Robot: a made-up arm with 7 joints.
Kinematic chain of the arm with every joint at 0, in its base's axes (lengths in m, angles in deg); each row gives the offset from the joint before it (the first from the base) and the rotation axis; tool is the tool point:
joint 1: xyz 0 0 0 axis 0 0.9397 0.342
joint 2: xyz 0 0 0 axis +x
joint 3: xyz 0 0 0 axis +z
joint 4: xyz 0.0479 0 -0.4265 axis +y
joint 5: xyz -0.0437 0 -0.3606 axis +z
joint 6: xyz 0 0 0 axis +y
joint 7: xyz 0 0 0 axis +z
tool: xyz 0 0 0
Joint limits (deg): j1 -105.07..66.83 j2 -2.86..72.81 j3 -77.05..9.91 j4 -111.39..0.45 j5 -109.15..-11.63 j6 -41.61..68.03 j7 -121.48..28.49
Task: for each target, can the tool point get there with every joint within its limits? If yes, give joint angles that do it. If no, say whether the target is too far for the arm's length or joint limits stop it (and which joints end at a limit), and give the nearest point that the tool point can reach.
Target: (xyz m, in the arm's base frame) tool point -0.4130 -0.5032 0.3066
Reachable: no: joint limits stop it (at a limit: joint 1, joint 2, joint 4) | nearest point 0.1236 -0.4618 0.2094 | short by 0.547 m
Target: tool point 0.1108 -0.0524 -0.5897
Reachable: yes | joints 21.72 23.62 -42.82 -94.72 -98.21 25.68 -60.30
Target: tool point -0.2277 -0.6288 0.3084
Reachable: no: joint limits stop it (at a limit: joint 1, joint 2, joint 4) | nearest point 0.1216 -0.4687 0.1947 | short by 0.401 m
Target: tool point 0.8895 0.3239 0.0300
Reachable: no: too far | nearest point 0.7442 0.2710 0.0251 | short by 0.155 m
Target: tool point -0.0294 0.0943 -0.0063
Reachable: no: joint limits stop it (at a limit: joint 1, joint 3, joint 4) | nearest point 0.0171 0.4335 -0.2901 | short by 0.445 m
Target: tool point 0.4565 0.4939 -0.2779
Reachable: yes | joints -14.21 58.02 -5.94 -60.12 -62.19 -6.03 -83.82
